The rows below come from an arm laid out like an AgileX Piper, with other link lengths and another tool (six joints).
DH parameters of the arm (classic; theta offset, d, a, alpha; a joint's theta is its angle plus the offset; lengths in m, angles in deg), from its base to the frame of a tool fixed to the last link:
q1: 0 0.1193 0 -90
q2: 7.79 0 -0.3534 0
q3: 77.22 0 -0.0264 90
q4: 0 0.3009 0 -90
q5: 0 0 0 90
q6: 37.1 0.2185 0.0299 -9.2
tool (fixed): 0 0.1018 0 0
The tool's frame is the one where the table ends.
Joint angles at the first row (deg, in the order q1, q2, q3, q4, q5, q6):
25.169 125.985 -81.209 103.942 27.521 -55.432
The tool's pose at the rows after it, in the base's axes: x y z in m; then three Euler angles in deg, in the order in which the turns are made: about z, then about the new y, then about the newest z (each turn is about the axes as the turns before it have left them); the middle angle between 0 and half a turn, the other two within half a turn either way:
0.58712 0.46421 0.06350 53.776 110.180 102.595
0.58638 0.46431 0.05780 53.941 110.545 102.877
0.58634 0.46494 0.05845 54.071 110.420 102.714
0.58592 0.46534 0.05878 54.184 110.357 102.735
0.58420 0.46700 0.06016 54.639 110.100 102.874
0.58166 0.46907 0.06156 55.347 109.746 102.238
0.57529 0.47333 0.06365 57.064 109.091 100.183
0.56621 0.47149 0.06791 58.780 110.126 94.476
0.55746 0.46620 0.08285 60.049 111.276 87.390
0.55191 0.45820 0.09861 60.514 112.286 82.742
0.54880 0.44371 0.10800 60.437 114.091 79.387
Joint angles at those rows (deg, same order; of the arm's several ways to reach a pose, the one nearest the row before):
25.170 126.369 -81.208 103.945 27.521 -55.435
25.169 126.837 -81.208 103.944 27.611 -55.433
25.169 126.873 -81.308 103.943 27.732 -55.633
25.169 126.872 -81.307 103.943 27.851 -55.671
25.169 126.872 -81.307 103.943 28.340 -55.764
25.170 126.873 -81.307 103.944 28.951 -56.747
25.169 126.873 -81.307 103.642 30.258 -59.351
25.169 125.400 -81.307 98.531 29.908 -60.641
25.169 122.571 -81.307 91.415 29.148 -60.685
24.915 119.882 -81.307 84.785 28.833 -58.554
24.142 117.558 -81.307 77.112 28.941 -54.456

